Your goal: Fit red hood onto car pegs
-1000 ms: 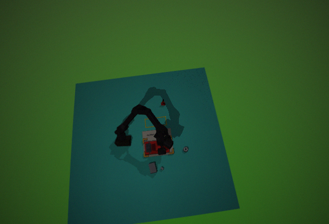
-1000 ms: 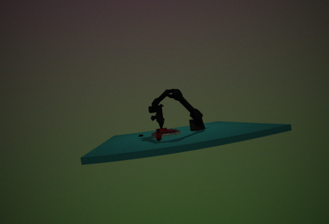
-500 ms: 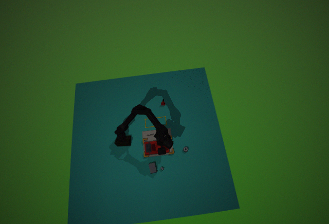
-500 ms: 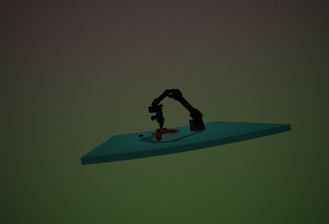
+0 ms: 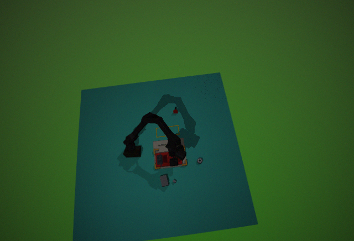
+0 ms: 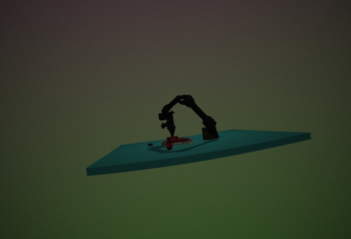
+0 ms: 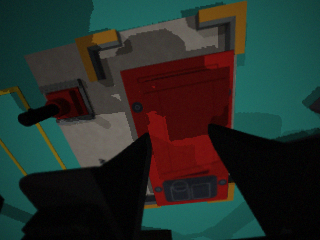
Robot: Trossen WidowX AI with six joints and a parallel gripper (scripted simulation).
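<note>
My gripper tip is now 10 mm to the left of the red hood and 10 mm above it. Also, from my gripper tip: grey jig (40 mm below, 30 mm to the left, 20 mm behind); grey engine block (30 mm below).
</note>
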